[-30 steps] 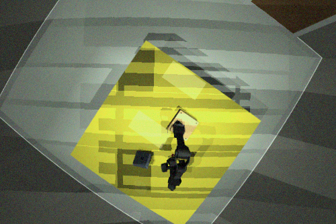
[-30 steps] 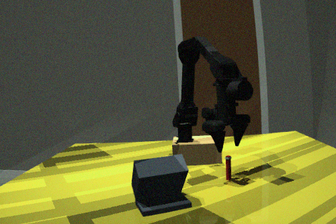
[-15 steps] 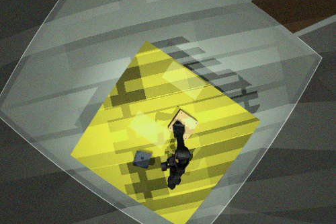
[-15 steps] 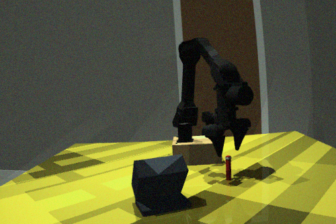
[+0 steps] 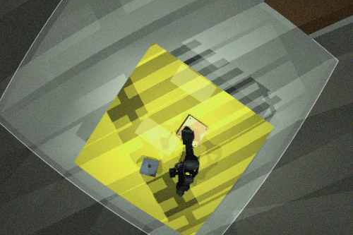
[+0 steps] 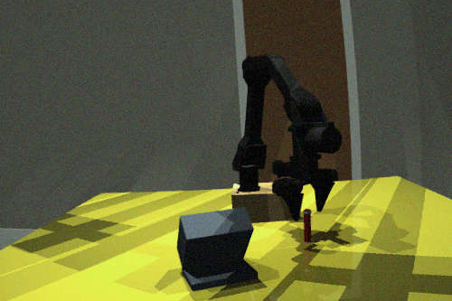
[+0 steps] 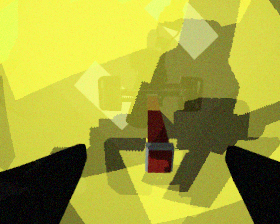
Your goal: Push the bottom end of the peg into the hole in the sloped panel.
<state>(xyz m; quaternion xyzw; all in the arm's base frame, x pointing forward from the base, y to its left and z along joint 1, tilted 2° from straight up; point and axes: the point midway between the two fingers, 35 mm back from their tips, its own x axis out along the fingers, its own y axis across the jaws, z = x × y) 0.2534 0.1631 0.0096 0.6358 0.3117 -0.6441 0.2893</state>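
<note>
The square-sided peg is 10 mm below my gripper tip. Also, from my gripper tip: grey sloped panel: 190 mm to the right, 180 mm ahead, 10 mm above.
</note>
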